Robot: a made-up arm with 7 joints. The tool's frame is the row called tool.
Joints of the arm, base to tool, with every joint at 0 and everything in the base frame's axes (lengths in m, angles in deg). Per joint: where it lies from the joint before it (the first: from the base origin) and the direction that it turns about. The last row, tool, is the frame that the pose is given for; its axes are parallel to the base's.
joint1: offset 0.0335 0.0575 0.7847 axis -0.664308 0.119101 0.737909
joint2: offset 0.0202 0.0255 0.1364 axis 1 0 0
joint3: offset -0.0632 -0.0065 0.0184 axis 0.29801 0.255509 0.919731
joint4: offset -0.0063 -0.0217 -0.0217 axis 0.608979 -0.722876 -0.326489
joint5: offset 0.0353 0.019 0.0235 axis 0 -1 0
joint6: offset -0.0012 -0.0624 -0.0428 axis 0 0 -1
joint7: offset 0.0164 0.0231 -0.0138 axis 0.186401 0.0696 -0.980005
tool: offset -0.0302 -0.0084 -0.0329
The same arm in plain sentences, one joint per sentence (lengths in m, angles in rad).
The arm has seven revolute joints in a row. What follows holds with every joint at zero, and every direction is one of the base frame's.
The first joint sits 0.0335 m along +x and 0.0575 m along +y and 0.7847 m along +z from the base frame's origin and turns about the direction (-0.664308, 0.119101, 0.737909).
The second joint sits 0.0202 m along +x and 0.0255 m along +y and 0.1364 m along +z from the first joint and turns about +x.
The third joint sits 0.0632 m along -x and 0.0065 m along -y and 0.0184 m along +z from the second joint and turns about the direction (0.29801, 0.255509, 0.919731).
The fourth joint sits 0.0063 m along -x and 0.0217 m along -y and 0.0217 m along -z from the third joint and turns about the direction (0.608979, -0.722876, -0.326489).
The fifth joint sits 0.0353 m along +x and 0.019 m along +y and 0.0235 m along +z from the fourth joint and turns about -y.
The sixth joint sits 0.0012 m along -x and 0.0624 m along -y and 0.0428 m along -z from the fifth joint and turns about -z.
The seventh joint sits 0.0164 m along +x and 0.0231 m along +y and 0.0138 m along -z from the sixth joint and turns about the direction (0.186401, 0.0696, -0.980005).
The tool frame, which is the frame that the pose is given for, sits 0.0302 m along -x and 0.0084 m along -y and 0.0329 m along -z from the seventh joint; its axes are parallel to the base frame's.

